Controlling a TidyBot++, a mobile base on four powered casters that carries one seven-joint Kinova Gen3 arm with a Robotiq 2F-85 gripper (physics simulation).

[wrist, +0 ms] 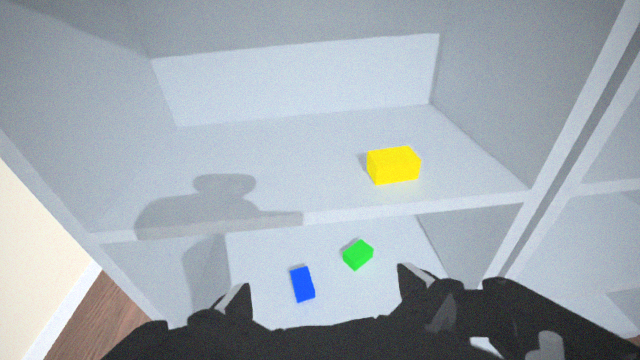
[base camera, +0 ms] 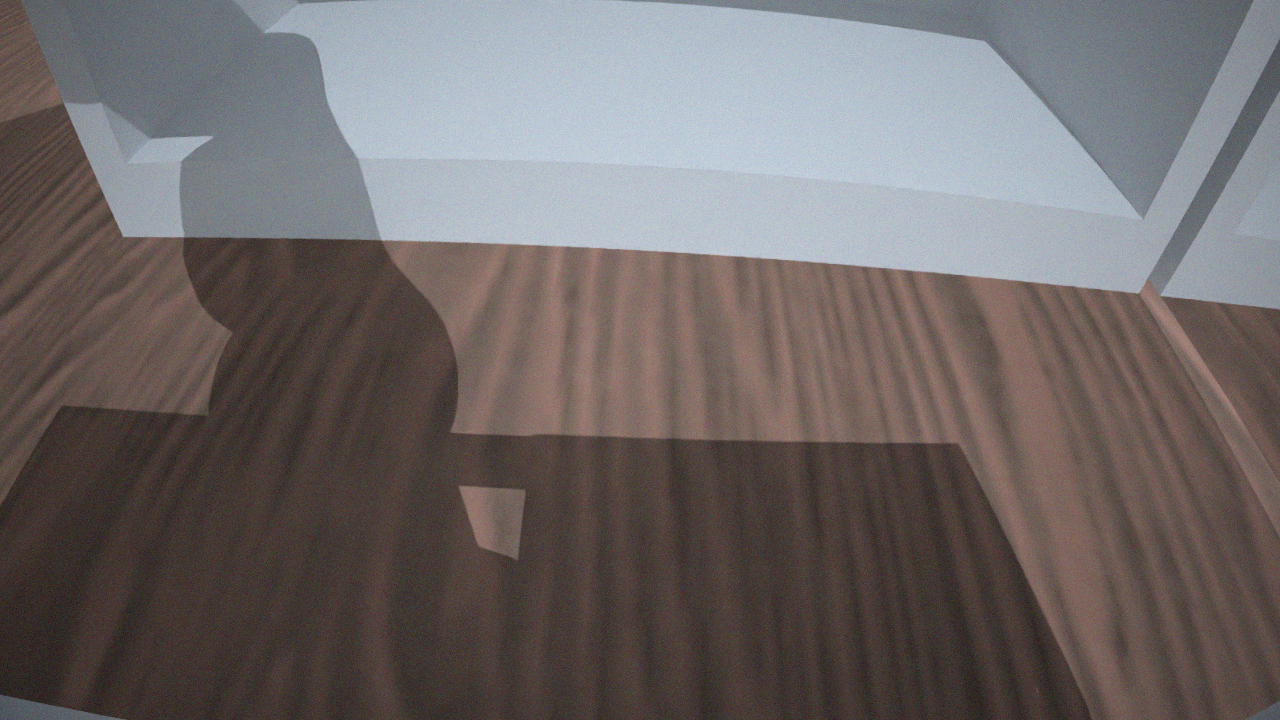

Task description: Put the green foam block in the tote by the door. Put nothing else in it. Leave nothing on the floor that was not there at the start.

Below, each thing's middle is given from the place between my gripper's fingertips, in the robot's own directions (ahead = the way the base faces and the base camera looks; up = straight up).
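Labels:
Yellow block (wrist: pixel 397 164): from my hand, 0.17 m below, 0.17 m to the right, 0.35 m ahead.

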